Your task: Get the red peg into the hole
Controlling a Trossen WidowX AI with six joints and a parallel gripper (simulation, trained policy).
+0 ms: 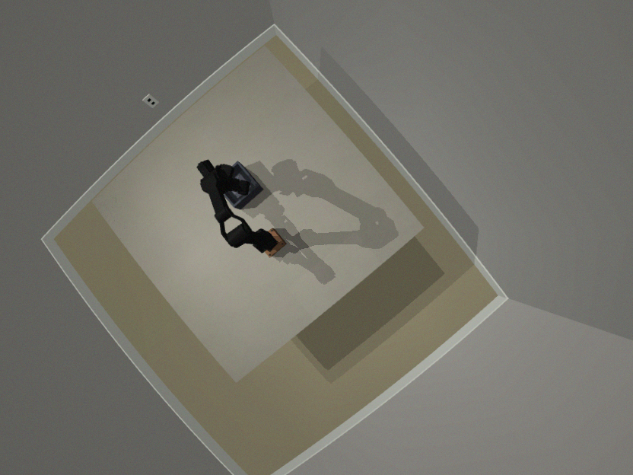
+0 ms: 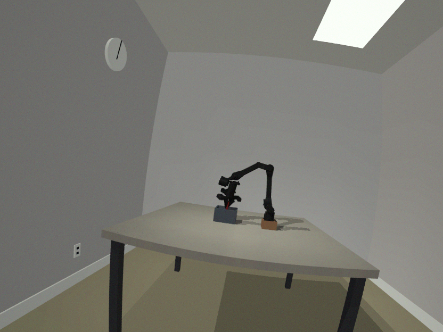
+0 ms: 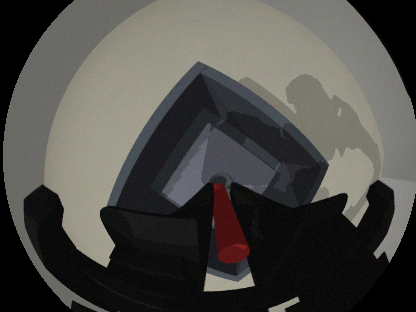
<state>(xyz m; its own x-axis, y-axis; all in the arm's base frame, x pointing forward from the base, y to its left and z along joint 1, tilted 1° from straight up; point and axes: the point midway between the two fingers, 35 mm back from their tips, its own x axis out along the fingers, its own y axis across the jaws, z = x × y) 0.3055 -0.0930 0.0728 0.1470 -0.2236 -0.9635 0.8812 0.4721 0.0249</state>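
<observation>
The red peg lies 1 cm behind my gripper tip, 1 cm to the left of it and 1 cm above it. Round my gripper tip: dark grey box: 7 cm below; plate: 5 cm below.
</observation>
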